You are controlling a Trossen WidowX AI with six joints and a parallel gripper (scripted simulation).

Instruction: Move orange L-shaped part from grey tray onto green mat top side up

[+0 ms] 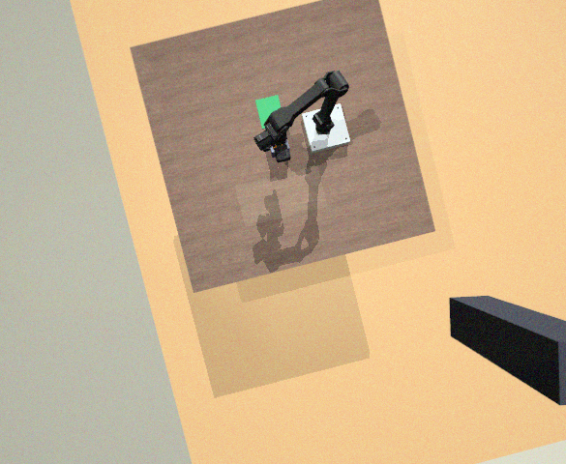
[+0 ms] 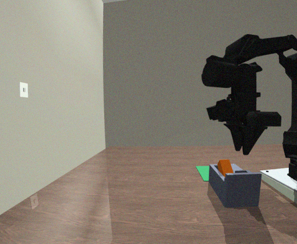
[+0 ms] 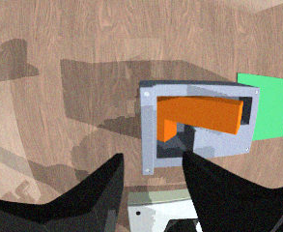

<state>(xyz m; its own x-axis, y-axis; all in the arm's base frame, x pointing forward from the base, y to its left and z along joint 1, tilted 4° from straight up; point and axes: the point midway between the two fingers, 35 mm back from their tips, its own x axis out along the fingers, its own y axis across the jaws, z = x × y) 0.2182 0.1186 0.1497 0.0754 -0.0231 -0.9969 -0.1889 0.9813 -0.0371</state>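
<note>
Now: the orange L-shaped part 100 mm below my gripper tip and 40 mm to the right of it. From my gripper tip the other things lie so: green mat 220 mm to the right, 160 mm below, 40 mm ahead.
</note>
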